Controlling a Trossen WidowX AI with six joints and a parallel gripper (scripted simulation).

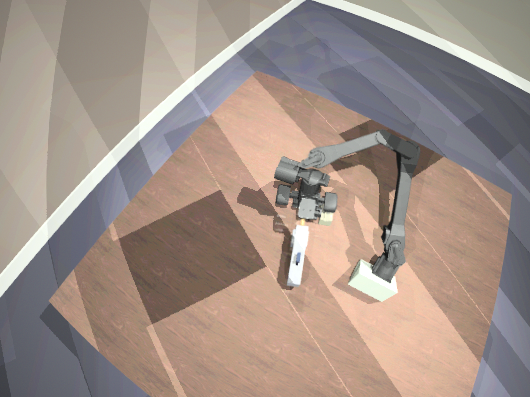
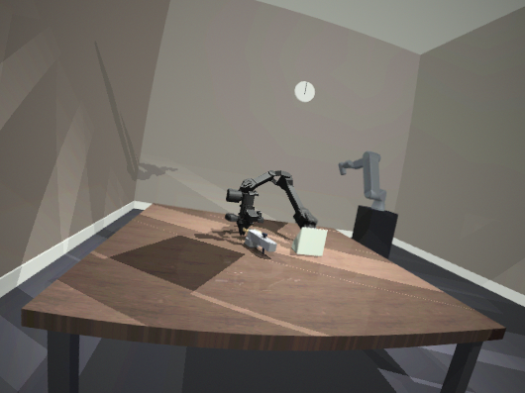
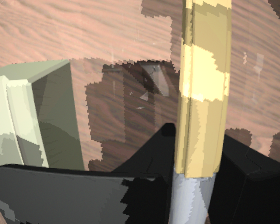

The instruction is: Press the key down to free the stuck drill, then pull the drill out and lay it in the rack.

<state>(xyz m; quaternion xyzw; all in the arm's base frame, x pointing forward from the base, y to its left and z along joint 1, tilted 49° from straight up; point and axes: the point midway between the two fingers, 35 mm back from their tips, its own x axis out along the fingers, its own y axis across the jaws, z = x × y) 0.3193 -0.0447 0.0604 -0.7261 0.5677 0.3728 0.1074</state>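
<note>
Right now the drill is 30 mm to the left of my gripper tip, 30 mm above it and 20 mm behind it. Also, from my gripper tip: rack: 70 mm behind, 30 mm to the right; then key: 170 mm to the left, 80 mm behind, 40 mm above.
</note>
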